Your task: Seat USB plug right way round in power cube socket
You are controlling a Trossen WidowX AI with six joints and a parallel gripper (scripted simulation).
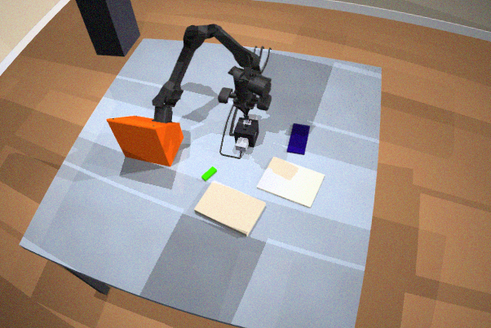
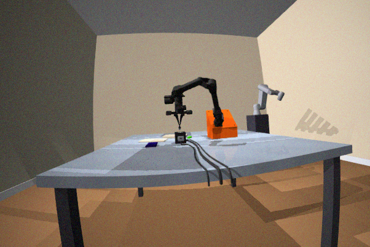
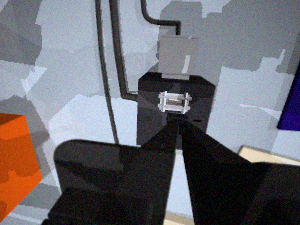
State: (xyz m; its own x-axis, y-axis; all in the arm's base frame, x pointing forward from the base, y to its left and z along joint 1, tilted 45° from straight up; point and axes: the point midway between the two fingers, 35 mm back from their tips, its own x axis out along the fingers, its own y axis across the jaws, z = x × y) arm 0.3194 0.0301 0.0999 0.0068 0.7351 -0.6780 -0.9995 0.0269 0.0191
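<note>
The USB plug lies 2 cm below my gripper tip. The rest, counted from my gripper tip: green block 10 cm behind, 22 cm to the right, 12 cm below; dark blue block 20 cm ahead, 2 cm to the left, 13 cm below.
</note>
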